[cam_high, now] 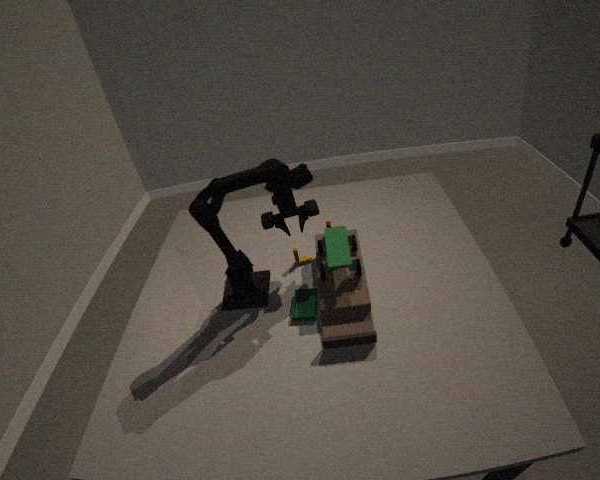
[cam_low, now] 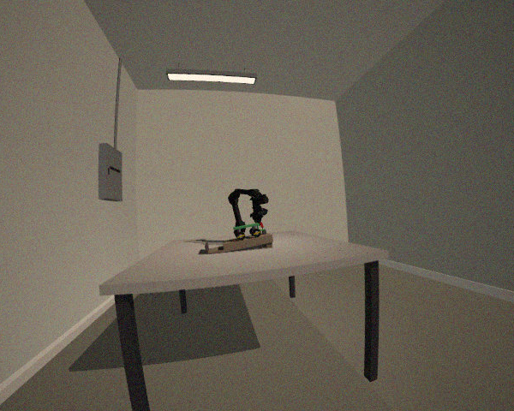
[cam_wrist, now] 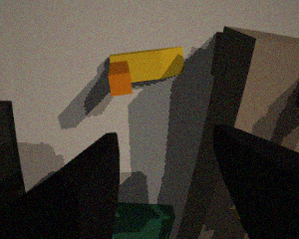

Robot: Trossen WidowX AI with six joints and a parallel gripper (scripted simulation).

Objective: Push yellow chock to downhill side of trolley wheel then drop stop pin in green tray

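My gripper tip is now 10 mm to the right of the yellow chock and 120 mm above it. The rest, counted from my gripper tip: green-topped trolley: 120 mm ahead, 120 mm to the right, 20 mm below; red-headed stop pin: 110 mm ahead, 10 mm to the right, 10 mm below; wooden ramp: 120 mm ahead, 130 mm to the right, 90 mm below.
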